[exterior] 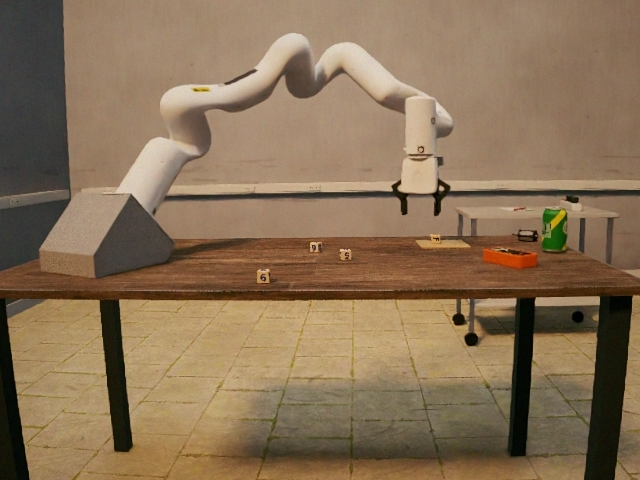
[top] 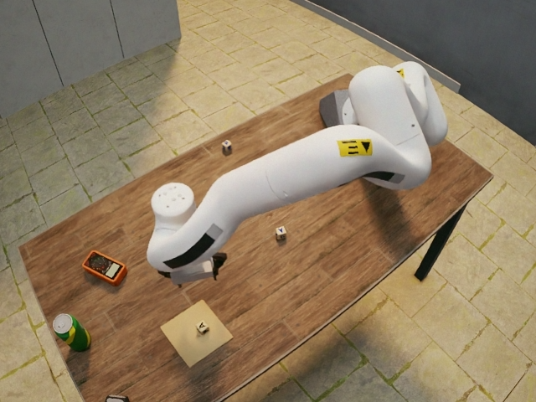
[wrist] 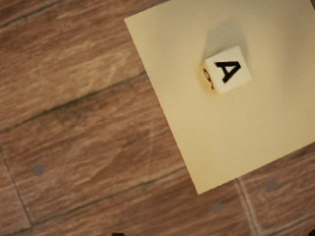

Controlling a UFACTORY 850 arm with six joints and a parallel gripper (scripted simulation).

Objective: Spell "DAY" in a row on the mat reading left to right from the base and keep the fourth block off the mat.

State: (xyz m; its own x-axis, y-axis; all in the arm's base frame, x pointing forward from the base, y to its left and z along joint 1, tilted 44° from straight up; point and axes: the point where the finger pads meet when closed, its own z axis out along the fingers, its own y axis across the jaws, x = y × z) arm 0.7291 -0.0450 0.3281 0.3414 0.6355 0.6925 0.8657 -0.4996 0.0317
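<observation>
Right now my hand is 100 mm above the tan mat, 80 mm to the right of it and 70 mm short of it. Also, from my hand: dark object (340 mm ahead, 150 mm to the left, 90 mm below).
</observation>
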